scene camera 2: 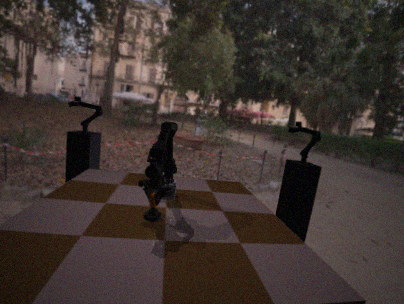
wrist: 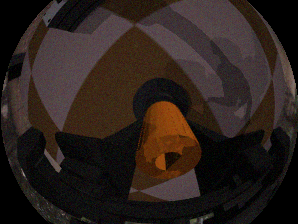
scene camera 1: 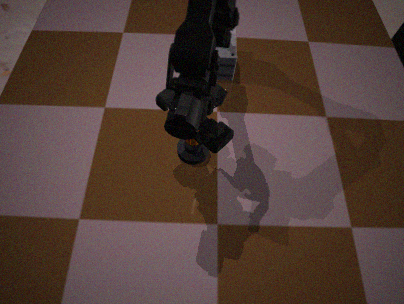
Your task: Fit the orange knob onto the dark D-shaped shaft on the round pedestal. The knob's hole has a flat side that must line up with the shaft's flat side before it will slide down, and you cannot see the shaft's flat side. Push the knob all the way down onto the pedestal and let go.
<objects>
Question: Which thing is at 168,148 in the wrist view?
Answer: An orange knob.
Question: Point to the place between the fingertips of my gripper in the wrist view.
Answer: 163,123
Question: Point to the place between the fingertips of my gripper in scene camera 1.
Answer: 193,136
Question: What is my gripper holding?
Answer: An orange knob.
</objects>
